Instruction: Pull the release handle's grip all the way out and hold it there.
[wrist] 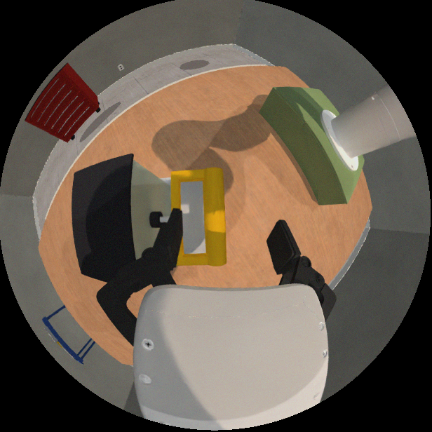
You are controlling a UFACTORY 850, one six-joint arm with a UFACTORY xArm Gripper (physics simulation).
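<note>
The release handle's yellow grip (215,225) is a rectangular frame with a thick bar on its right side. It stands in front of the pale face (142,192) of a black housing (102,215), at centre left in the wrist view. A black knob (156,219) on a short rod shows between face and frame. My gripper (229,226) is open and empty. Its left finger overlaps the frame's left bar and window in the view; its right finger is well to the right of the thick bar. Their height relative to the grip is hard to tell. The left finger hides part of the frame's lower left.
A green block (300,145) with a white cylindrical arm base (370,125) stands at the upper right of the wooden table (260,200). A red slatted object (75,80) is beyond the table's upper left edge. A blue frame (62,342) is beyond its lower left edge.
</note>
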